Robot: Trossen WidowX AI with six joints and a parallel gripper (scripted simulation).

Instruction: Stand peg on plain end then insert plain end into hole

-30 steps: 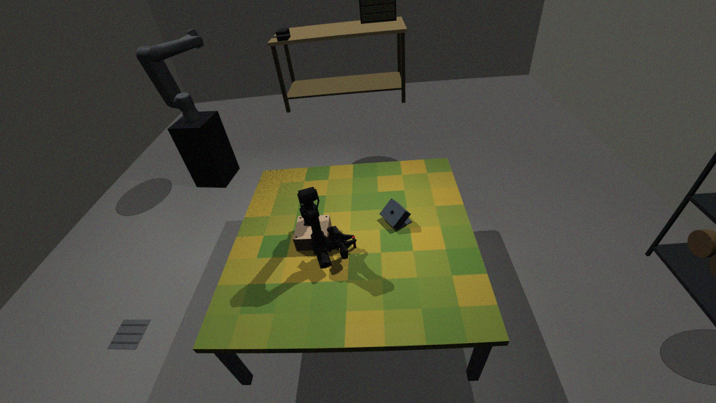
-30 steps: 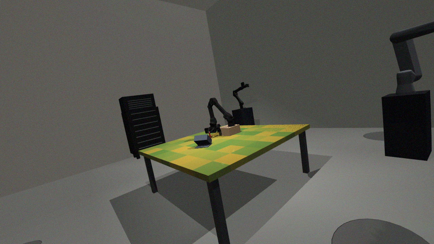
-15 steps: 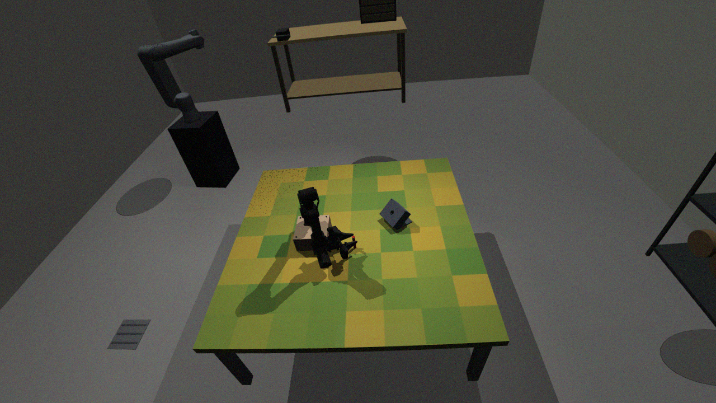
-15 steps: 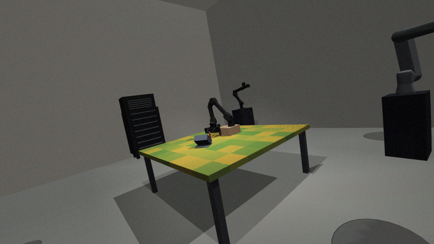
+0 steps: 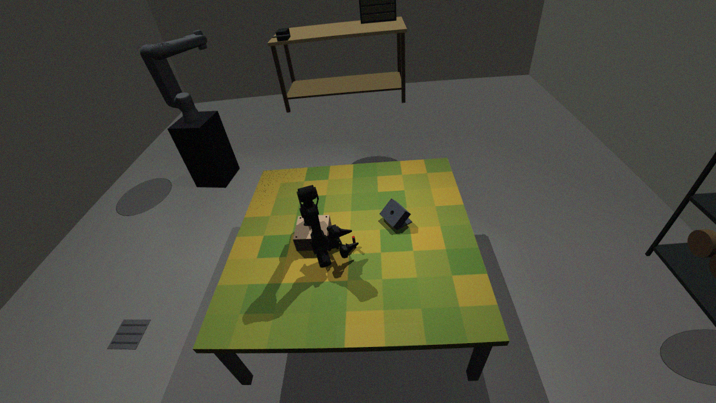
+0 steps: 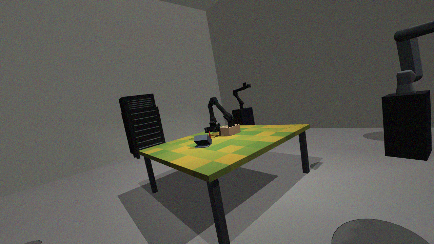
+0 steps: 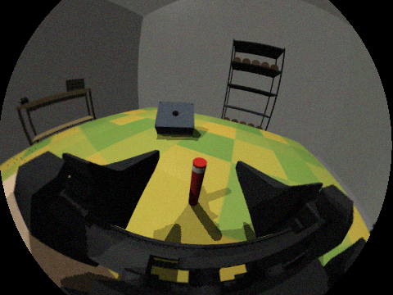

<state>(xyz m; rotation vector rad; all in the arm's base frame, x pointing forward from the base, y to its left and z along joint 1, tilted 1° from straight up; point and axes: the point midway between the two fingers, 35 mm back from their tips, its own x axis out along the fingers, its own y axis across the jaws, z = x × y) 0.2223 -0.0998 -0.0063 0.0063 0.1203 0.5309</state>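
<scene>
Right now my gripper tip is 2 cm above the red peg and 1 cm past it. From my gripper tip the other things lie so: sloped panel 20 cm to the left, 19 cm ahead, 2 cm below.
</scene>
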